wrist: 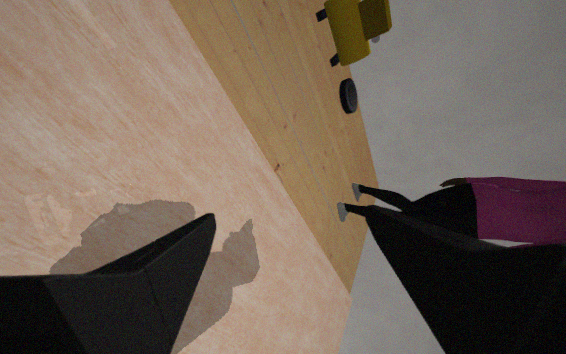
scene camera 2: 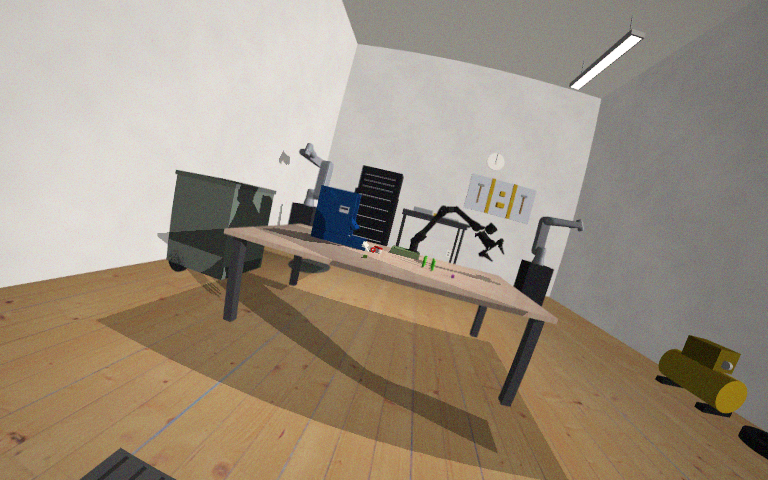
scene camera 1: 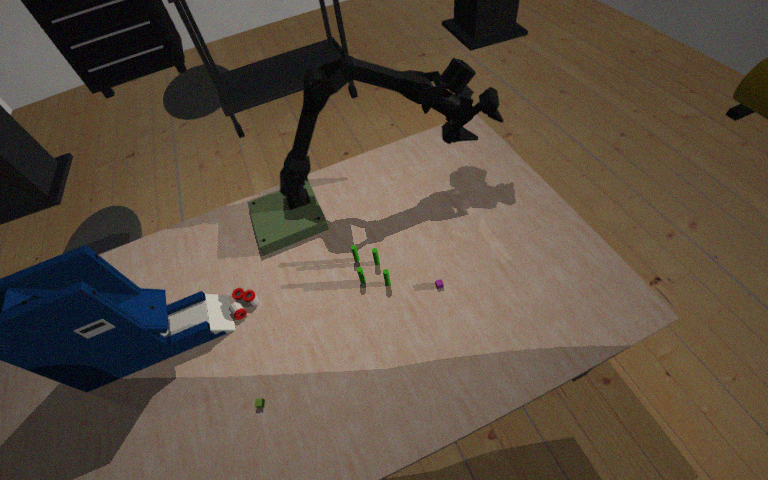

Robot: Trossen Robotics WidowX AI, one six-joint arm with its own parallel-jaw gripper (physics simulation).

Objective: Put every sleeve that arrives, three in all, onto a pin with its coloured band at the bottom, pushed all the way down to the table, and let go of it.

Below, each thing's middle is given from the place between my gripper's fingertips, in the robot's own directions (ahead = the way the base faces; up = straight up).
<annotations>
Right now my hand is 101 cm to the left of the blue feeder box [scene camera 1: 78, 321], 19 cm short of it and 1 cm below it.
</annotations>
